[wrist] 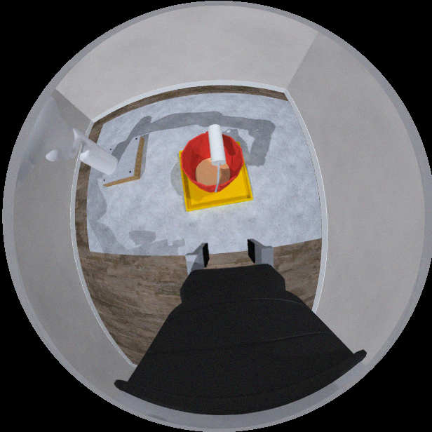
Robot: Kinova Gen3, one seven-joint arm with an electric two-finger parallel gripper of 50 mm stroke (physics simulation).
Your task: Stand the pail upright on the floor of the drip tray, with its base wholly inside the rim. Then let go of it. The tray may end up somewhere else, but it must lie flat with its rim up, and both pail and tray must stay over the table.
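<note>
The red pail [191,156] stands upright over the yellow drip tray [220,203], with its open top facing up and an orange-brown inner bottom. Its white handle grip [216,142] stands up over the opening on a thin wire. The tray lies flat on the table, rim up; its near part shows below the pail, and the rest is largely hidden behind the pail. The pail's base is hidden by its walls, so its contact with the tray floor does not show. My gripper [227,249] is open and empty, apart from the pail and tray, below them in the view.
The pale grey table top [285,200] lies beneath the tray. The robot's base plate [131,162] with a wooden edge is at the left, with white arm parts [99,155] above it. Brown wood floor [130,290] shows beyond the near table edge. Arm shadows fall across the table.
</note>
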